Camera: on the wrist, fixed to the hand. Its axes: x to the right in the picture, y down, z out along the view.
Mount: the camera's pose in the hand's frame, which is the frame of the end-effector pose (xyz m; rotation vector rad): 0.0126 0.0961 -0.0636 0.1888 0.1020 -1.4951
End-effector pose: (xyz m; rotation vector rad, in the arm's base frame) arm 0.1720 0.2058 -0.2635 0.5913 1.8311 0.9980
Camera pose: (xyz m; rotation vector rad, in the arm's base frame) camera 0.1075 0.2440 -0.1751 -0.7296 1.7988 -0.1744
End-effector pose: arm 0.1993 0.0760 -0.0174 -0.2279 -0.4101 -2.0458
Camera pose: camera 0.2778 -0.0013 -0.0536 -0.3593 0.6632 2.6437
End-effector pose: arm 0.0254 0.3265 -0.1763 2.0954 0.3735 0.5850
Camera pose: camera 0.0060 0.3237 -0.0620 1.3662 1.8296 -0.2694
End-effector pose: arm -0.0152 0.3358 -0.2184 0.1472 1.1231 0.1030
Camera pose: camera -0.0680 0.4367 -0.2403 -0.5530 1.1001 -1.3324
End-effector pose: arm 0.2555 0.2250 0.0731 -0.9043 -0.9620 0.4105
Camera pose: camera 0.3233 0.2589 -0.0146 0.1195 -1.2127 -0.8015
